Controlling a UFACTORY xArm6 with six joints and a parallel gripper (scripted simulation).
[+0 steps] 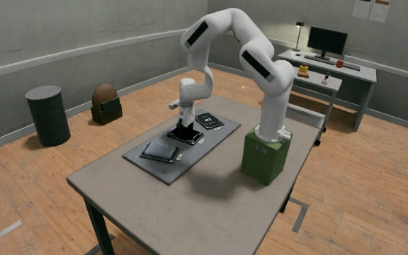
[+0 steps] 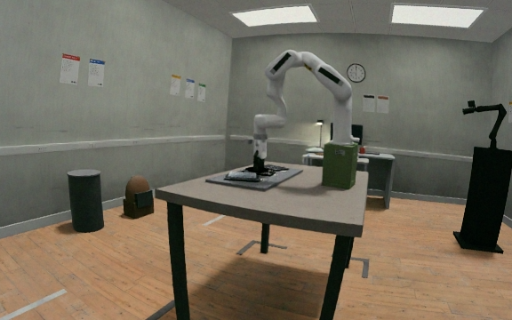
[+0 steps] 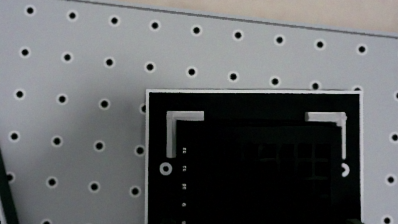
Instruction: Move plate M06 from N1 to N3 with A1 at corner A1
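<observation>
Right now my hand is 10 mm above the dark plate.
</observation>
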